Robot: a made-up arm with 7 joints.
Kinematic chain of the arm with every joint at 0, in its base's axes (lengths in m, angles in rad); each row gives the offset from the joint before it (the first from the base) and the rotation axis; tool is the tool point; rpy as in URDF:
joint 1: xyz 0 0 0.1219 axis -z
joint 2: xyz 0 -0.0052 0.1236 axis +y
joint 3: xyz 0 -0.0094 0.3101 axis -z
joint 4: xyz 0 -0.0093 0.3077 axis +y
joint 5: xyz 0 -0.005 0.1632 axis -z
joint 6: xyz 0 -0.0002 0.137 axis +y
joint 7: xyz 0 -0.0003 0.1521 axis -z
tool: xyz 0 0 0 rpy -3.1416 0 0
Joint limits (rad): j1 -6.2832..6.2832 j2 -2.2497..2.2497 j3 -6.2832..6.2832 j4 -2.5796..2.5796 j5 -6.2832..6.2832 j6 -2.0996..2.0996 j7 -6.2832..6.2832
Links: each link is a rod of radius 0.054 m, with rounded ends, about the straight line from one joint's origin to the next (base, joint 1, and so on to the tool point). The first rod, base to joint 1, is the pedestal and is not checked.
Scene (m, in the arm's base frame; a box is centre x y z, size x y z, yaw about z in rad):
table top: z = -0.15
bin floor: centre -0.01 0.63 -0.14 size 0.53 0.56 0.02 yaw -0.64
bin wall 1: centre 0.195 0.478 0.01 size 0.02 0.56 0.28 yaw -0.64
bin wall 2: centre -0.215 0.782 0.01 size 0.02 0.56 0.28 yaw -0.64
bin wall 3: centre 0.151 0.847 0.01 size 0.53 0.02 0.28 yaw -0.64
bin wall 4: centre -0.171 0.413 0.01 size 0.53 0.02 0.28 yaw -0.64
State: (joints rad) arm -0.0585 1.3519 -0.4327 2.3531 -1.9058 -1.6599 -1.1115
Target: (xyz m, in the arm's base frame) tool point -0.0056 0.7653 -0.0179
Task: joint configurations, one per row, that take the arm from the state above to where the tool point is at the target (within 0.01 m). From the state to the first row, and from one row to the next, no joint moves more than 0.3 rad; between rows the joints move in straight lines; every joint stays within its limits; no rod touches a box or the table.
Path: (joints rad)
1: -0.2770 1.1810 -0.7050 2.2631 -2.1652 -1.5613 -1.1365
2: -0.4956 1.0102 -0.9773 2.1731 -2.4245 -1.4626 -1.1615
3: -0.7141 0.8393 -1.2496 2.0831 -2.6839 -1.3640 -1.1865
4: -0.9326 0.6684 -1.5219 1.9931 -2.9432 -1.2653 -1.2115
5: -1.0048 0.7491 -1.4255 1.8825 -2.6668 -1.2458 -1.1915
6: -1.0770 0.8298 -1.3291 1.7718 -2.3904 -1.2262 -1.1715
7: -1.1491 0.9104 -1.2327 1.6611 -2.1141 -1.2066 -1.1515
8: -1.2213 0.9911 -1.1363 1.5505 -1.8377 -1.1870 -1.1315
9: -1.2935 1.0718 -1.0398 1.4398 -1.5613 -1.1674 -1.1115
10: -1.3140 1.2752 -0.9904 1.3809 -1.5385 -1.1354 -1.1115
11: -1.3346 1.4787 -0.9411 1.3220 -1.5157 -1.1035 -1.1115

